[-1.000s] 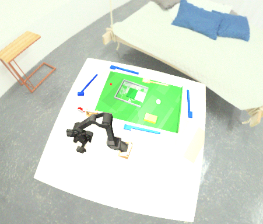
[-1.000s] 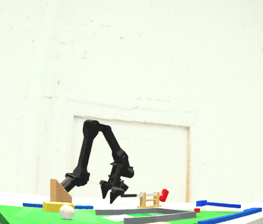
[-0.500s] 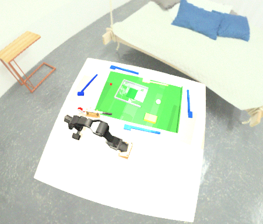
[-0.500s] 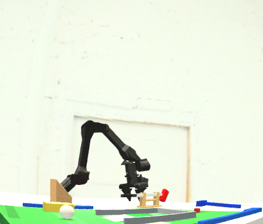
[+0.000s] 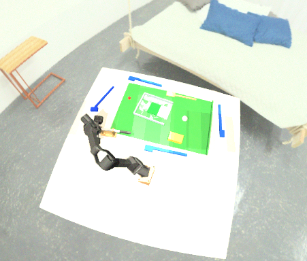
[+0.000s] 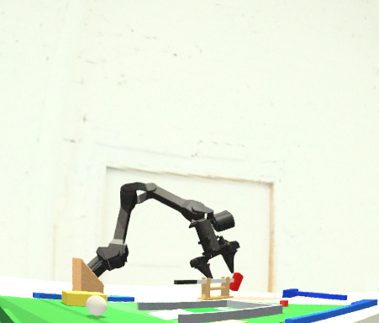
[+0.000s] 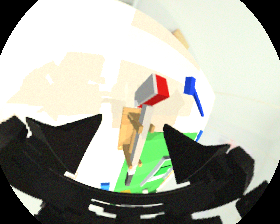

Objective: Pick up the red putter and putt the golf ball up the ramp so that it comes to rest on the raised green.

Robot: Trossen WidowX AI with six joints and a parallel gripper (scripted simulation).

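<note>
The wooden stand lies 30 mm ahead of my gripper tip, 50 mm to the right of it and 40 mm below it. From my gripper tip the other things lie so: red marker 360 mm ahead, 120 mm to the right, 60 mm below; grey frame 310 mm ahead, 310 mm to the right, 60 mm below; yellow block 90 mm ahead, 530 mm to the right, 50 mm below.
</note>
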